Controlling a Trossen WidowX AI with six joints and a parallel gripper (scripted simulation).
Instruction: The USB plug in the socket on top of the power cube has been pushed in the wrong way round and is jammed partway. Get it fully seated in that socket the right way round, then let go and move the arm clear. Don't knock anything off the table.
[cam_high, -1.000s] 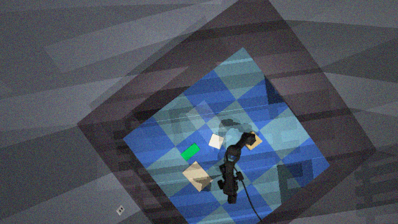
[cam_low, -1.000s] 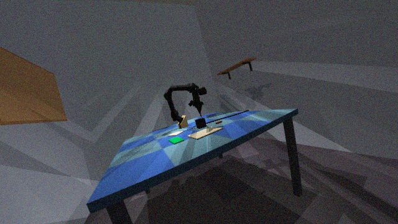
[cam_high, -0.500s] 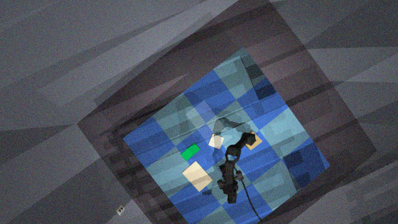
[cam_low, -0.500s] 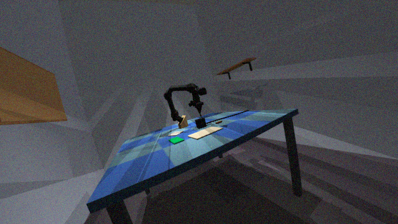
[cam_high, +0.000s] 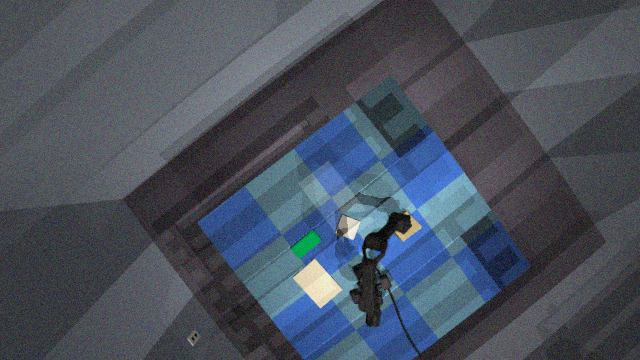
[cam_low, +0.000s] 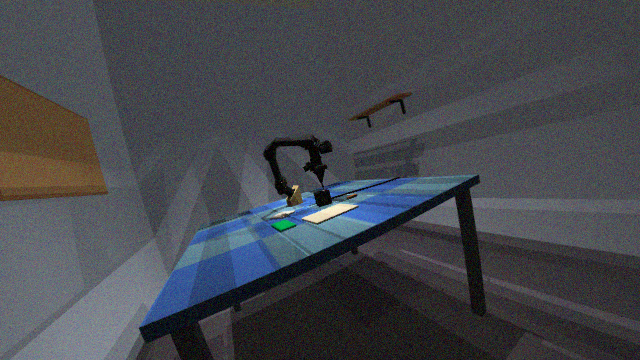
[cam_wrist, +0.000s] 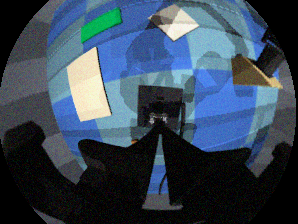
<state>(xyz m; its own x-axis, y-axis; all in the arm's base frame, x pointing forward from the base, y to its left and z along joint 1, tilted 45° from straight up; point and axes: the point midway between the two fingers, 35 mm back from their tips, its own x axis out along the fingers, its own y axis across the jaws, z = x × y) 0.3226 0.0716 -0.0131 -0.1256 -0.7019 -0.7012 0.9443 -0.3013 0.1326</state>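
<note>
The USB plug is 2 cm below my gripper tip. Round my gripper tip: small orange piece 12 cm to the left, 12 cm below, 9 cm ahead; then white block 23 cm to the right, 12 cm below, 11 cm behind; then tan board 21 cm ahead, 12 cm to the right, 12 cm below.
</note>
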